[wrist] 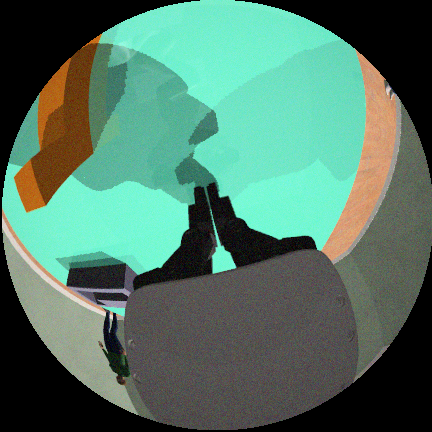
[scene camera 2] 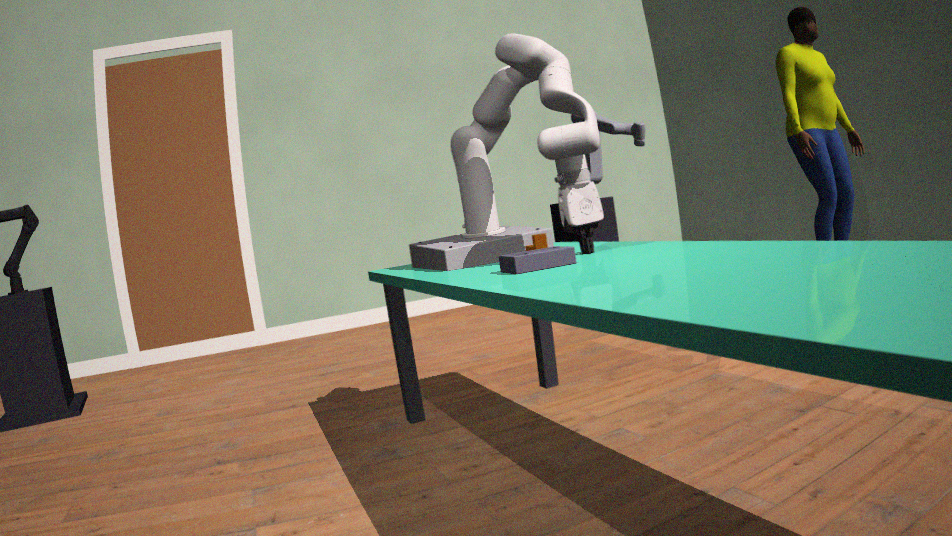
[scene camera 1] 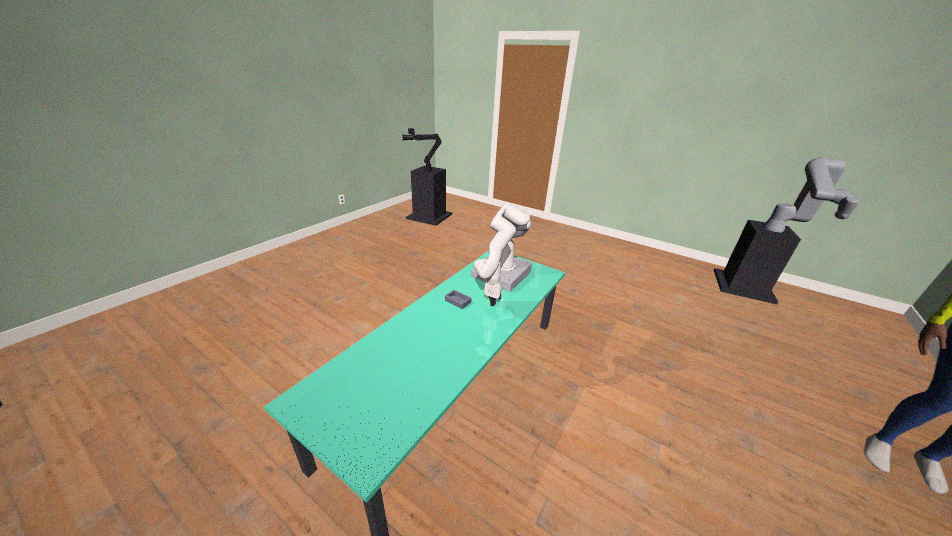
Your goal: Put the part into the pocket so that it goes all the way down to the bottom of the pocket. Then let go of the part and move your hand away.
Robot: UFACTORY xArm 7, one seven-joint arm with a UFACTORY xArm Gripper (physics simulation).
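Places are measured from the arm's base along level axes (x ahead, y left, z up), in centimetres.
Pixels of known places: gripper, fingertip midpoint: (wrist: 208, 198) (scene camera 2: 588, 253) (scene camera 1: 492, 304); arm's base, link origin: (scene camera 2: 483, 234) (scene camera 1: 506, 266).
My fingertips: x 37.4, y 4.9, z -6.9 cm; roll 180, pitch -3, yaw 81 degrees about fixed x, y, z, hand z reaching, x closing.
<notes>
For each thing: its top centre in the pictures, then the offset to it from my fingertips. Level surfaces: height alone.
- orange L-shaped part, top centre: (scene camera 2: 534, 234) dx -13.8, dy -5.1, dz +6.0 cm
- grey block with the pocket, top centre: (wrist: 106, 299) (scene camera 2: 536, 251) (scene camera 1: 458, 296) dx +6.4, dy -20.7, dz +3.6 cm
- green table, surface height: dz +0.0 cm
The orange L-shaped part (scene camera 2: 538, 241) (wrist: 75, 105) is near the robot's base, behind the pocket block in scene camera 2, which hides its lower side. In the wrist view it is at the upper left, apart from the fingers, and seems to stand on an edge. It cannot be made out in scene camera 1. The grey block with the pocket (scene camera 1: 454, 304) (scene camera 2: 542, 260) (wrist: 97, 277) lies on the table; no part shows inside its opening in the wrist view. My gripper (scene camera 1: 492, 304) (scene camera 2: 587, 251) (wrist: 208, 198) is shut and empty, pointing down low over the table, beside the block.
The green table (scene camera 1: 399, 359) (scene camera 2: 699, 292) (wrist: 260, 30) carries the arm's grey base (scene camera 1: 516, 276) (scene camera 2: 439, 257), close behind the part and the block. Other arms on black pedestals and a person in yellow (scene camera 2: 812, 86) stand away from the table.
</notes>
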